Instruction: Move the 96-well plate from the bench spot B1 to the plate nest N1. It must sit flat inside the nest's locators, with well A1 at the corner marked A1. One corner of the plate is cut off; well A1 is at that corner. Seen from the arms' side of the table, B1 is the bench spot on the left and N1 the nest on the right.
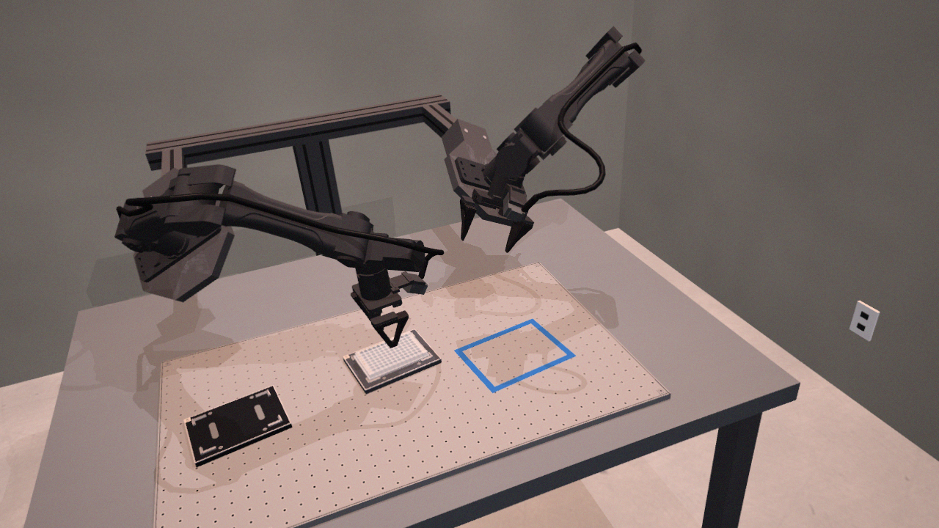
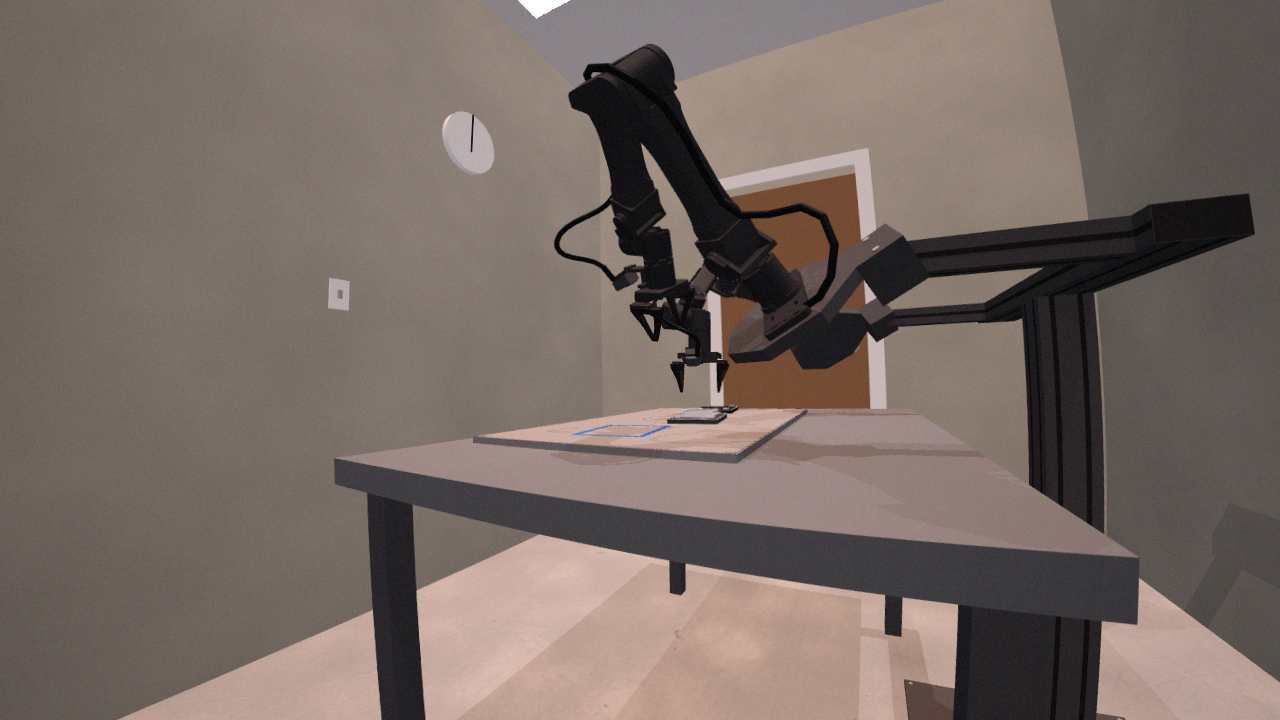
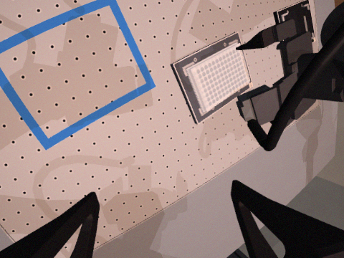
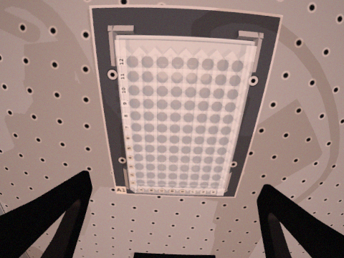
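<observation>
Now: the 96-well plate 10 mm to the left of my right hand and 60 mm below it.
</observation>
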